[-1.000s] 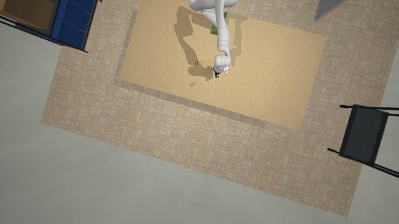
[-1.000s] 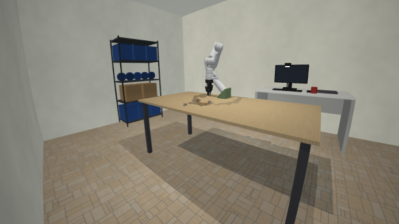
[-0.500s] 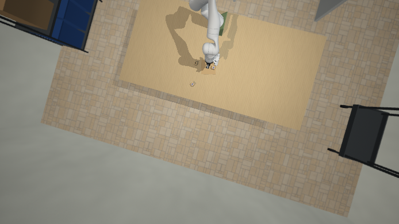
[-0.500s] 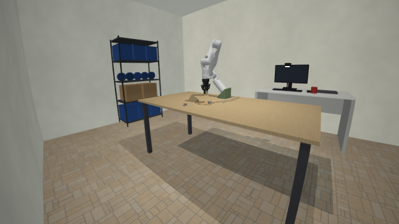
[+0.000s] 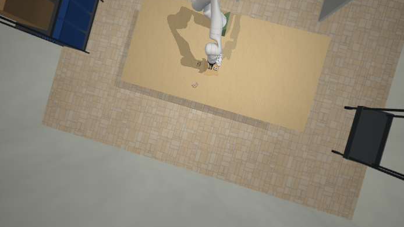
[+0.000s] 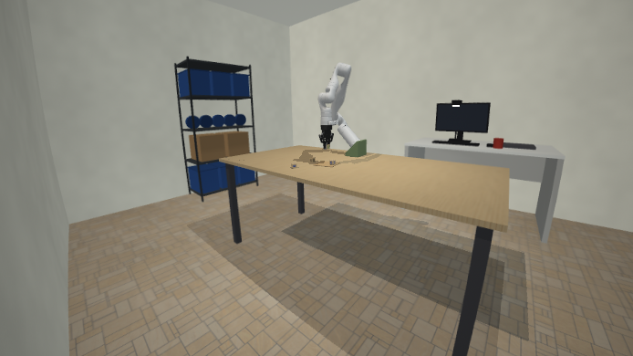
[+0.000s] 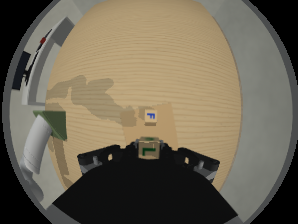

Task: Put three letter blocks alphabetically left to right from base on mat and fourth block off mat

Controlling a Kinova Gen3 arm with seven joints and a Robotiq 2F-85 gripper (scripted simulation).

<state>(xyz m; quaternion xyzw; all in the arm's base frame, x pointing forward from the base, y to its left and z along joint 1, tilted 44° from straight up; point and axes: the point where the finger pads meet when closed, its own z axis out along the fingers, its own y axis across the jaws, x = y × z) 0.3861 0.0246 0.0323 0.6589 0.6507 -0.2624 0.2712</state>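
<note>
Right now my hand is 12 cm above the tan mat. Round my hand: green-marked block: right at my hand.
</note>
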